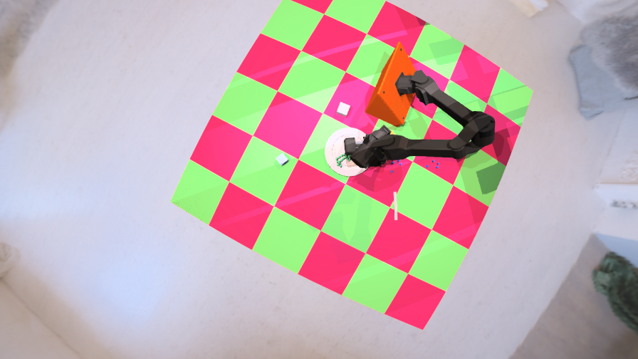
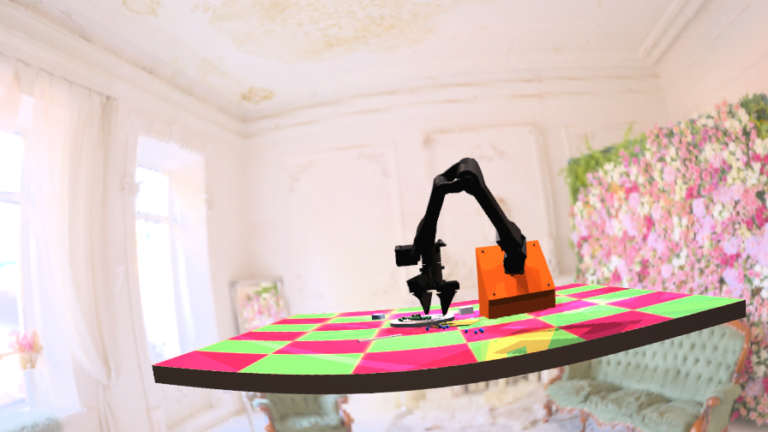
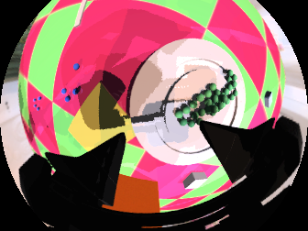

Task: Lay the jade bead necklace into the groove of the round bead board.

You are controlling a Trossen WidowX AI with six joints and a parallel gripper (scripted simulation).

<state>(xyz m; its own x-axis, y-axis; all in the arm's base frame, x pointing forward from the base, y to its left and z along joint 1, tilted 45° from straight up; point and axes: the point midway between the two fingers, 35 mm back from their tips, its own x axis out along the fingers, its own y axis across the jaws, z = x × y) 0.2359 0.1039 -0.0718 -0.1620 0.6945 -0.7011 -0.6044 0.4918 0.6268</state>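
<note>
Now: the round bead board 50 mm to the right of my gripper tip, 40 mm ahead of it and 20 mm below it. Round my gripper tip: white cube (160 mm to the right, 90 mm behind, 10 mm below); then thin white stick (240 mm to the left, 130 mm ahead, 20 mm below); then yellow patch (80 mm to the left, 60 mm behind, 20 mm below).
</note>
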